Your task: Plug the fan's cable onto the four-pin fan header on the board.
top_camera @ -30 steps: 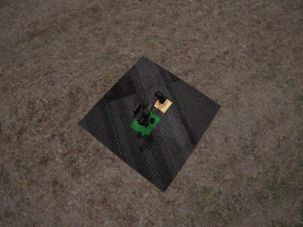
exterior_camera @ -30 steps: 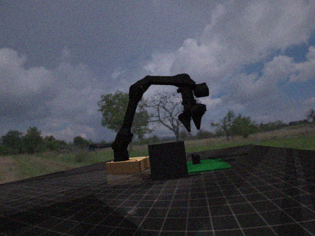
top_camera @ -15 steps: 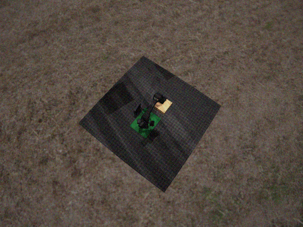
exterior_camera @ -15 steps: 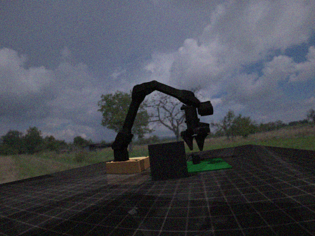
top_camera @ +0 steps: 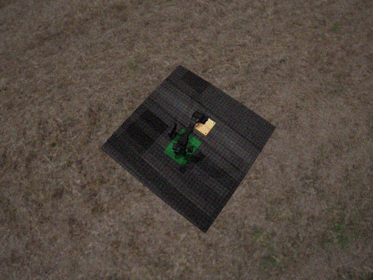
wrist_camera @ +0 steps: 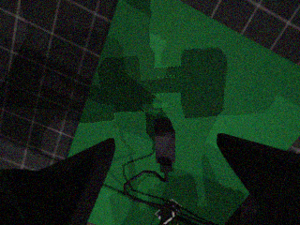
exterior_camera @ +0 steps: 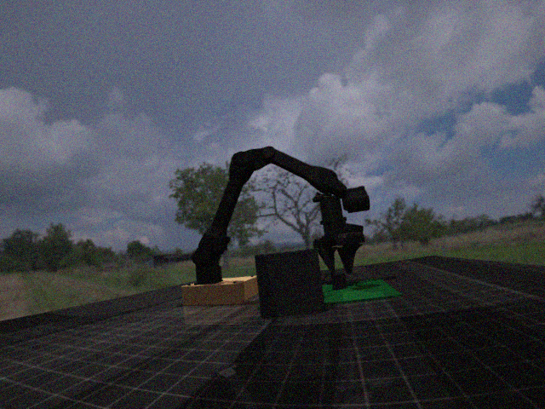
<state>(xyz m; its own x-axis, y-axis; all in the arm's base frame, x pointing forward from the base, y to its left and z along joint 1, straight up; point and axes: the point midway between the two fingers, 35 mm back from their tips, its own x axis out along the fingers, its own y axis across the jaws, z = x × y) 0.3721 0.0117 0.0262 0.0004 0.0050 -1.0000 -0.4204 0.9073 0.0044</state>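
My gripper tip is now 1 cm past the black fan plug and 2 cm above it. The rest, counted from my gripper tip: pale four-pin fan header 12 cm behind, 6 cm to the right, 4 cm below; black fan 11 cm behind, 19 cm to the right, 1 cm above; green board 4 cm behind, 3 cm to the right, 6 cm below.
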